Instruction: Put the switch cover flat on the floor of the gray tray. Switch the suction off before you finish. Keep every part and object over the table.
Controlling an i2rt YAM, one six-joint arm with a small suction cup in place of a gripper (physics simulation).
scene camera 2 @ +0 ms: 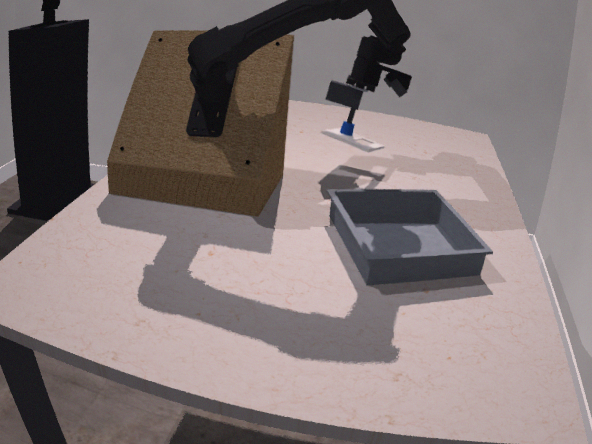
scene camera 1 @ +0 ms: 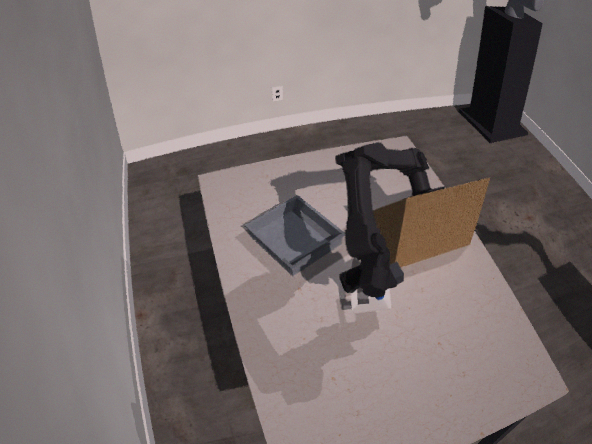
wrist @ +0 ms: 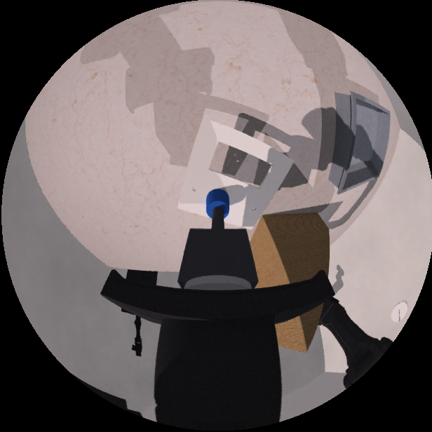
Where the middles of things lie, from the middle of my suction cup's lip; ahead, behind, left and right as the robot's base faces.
Right now the white switch cover [wrist: 243, 197] is 2 cm to the right of my suction cup, 2 cm ahead of it and 1 cm below it. From my suction cup the other things lie so: gray tray [scene camera 2: 393, 235] 36 cm to the right, 13 cm ahead, 6 cm below.
